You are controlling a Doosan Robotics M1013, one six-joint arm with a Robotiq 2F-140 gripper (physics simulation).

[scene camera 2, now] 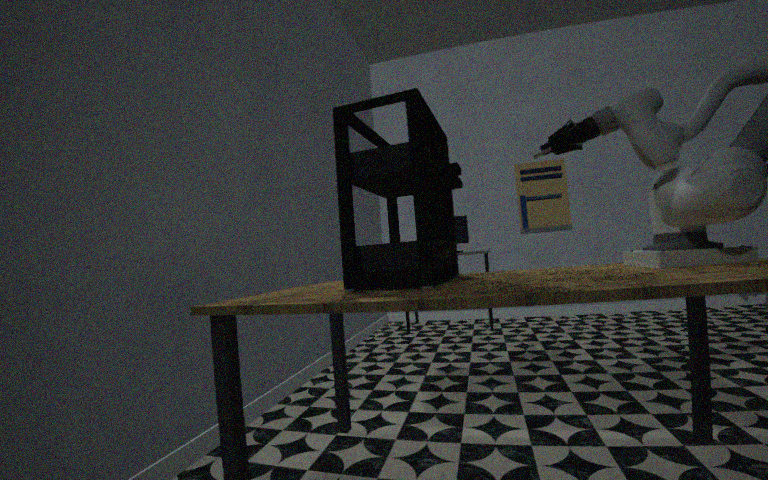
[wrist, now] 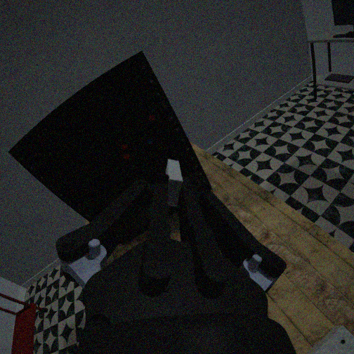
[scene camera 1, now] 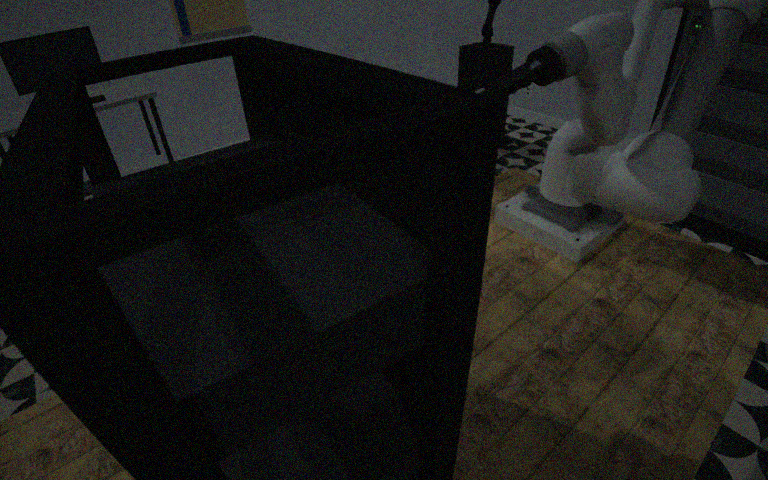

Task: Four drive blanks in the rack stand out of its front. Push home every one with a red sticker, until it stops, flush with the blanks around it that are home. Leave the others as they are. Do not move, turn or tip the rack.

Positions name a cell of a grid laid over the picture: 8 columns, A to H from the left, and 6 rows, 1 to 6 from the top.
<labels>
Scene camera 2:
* gripper: F2
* black rack: E3
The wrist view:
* gripper: D3
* black rack: C3
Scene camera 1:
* black rack: D4
</labels>
